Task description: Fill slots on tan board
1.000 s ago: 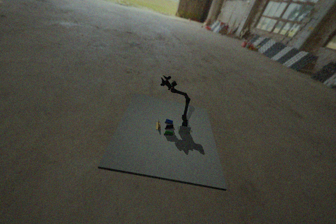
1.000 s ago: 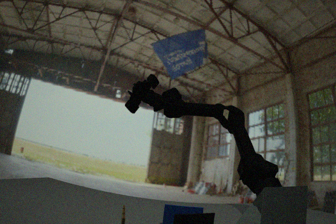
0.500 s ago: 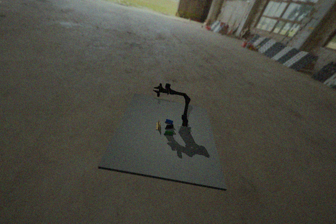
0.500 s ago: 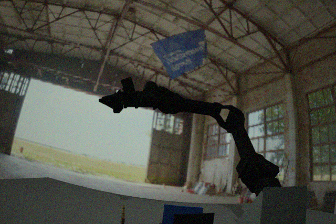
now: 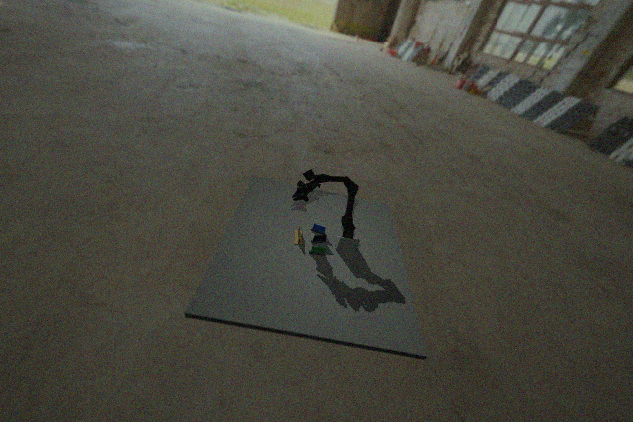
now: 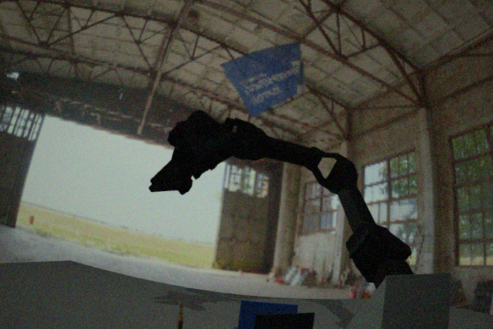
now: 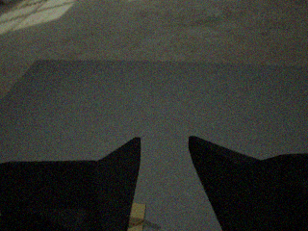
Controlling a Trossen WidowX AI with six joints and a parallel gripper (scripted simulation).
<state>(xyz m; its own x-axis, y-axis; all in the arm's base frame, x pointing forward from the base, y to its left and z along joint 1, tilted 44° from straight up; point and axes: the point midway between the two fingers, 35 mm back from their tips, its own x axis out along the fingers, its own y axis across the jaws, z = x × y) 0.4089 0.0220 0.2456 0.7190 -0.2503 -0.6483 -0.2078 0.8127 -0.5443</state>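
My gripper tip is now 240 mm past the blue board, 40 mm to the right of it and 230 mm above it. Round my gripper tip: green board 230 mm behind, 240 mm to the left, 230 mm below; tan board 90 mm behind, 120 mm to the left, 230 mm below; dark flat piece 240 mm behind, 130 mm to the left, 230 mm below.
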